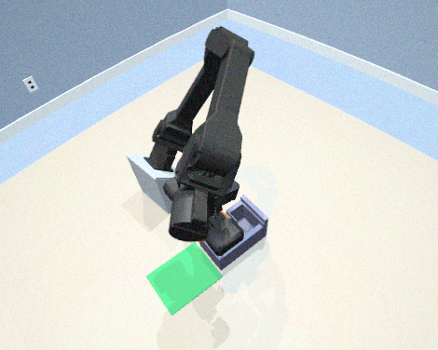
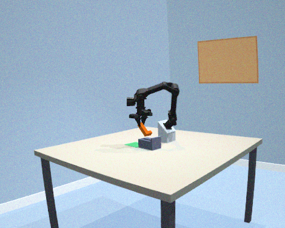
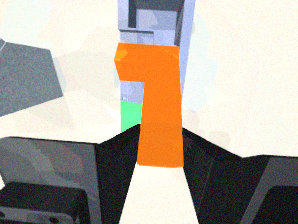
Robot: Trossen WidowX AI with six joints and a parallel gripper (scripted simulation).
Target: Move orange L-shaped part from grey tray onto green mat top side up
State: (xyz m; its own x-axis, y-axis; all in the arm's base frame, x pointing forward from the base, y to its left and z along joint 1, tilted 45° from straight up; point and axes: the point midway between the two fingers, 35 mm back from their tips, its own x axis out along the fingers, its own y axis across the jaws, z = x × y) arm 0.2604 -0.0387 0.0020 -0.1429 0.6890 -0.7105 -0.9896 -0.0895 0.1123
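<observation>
Right now my gripper tip is 170 mm above the green mat, 80 mm to the left of it and 10 mm past it. From my gripper tip the other things lie so: orange L-shaped part: 30 mm to the left, 30 mm below, 10 mm behind.
</observation>
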